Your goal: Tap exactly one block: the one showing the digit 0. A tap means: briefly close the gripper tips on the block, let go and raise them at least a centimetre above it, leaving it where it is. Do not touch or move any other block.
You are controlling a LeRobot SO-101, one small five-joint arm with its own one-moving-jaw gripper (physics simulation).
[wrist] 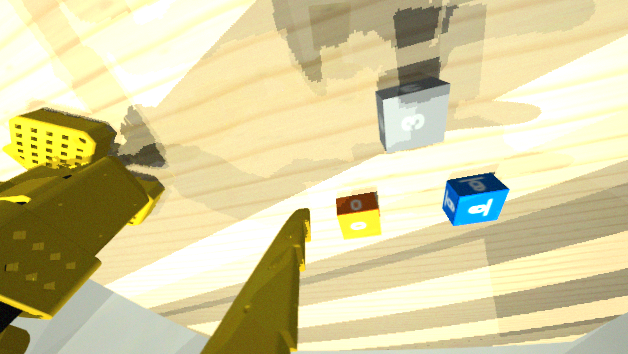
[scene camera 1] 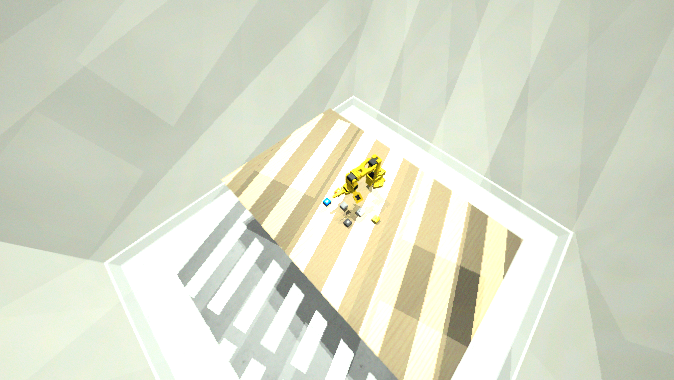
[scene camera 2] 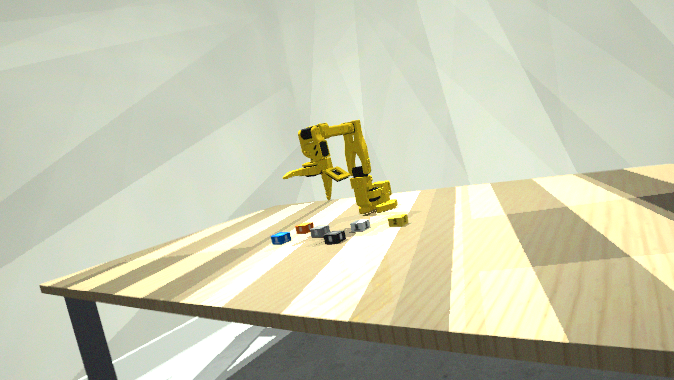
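Observation:
The block showing 0 [scene camera 2: 304, 228] [wrist: 358, 216] is orange, with a bright yellow-looking lit side in the wrist view. It sits flat on the table. It does not show in scene camera 1, where the gripper lies across that area. My gripper [scene camera 1: 344, 194] [scene camera 2: 306, 187] is fully open and empty, high above the table. In scene camera 2 one jaw points down and the other reaches out to the left. In the wrist view one notched jaw [wrist: 277, 280] shows, its tip drawn just left of the 0 block; the other jaw is out of the picture.
A blue block [scene camera 1: 327, 202] [scene camera 2: 280, 238] [wrist: 477, 200] and a grey block showing 3 [scene camera 1: 344, 206] [scene camera 2: 320, 231] [wrist: 414, 120] are nearest the 0 block. Black [scene camera 1: 347, 223] [scene camera 2: 334, 237], white [scene camera 1: 359, 213] [scene camera 2: 360, 225] and yellow [scene camera 1: 376, 220] [scene camera 2: 398, 220] blocks lie farther off.

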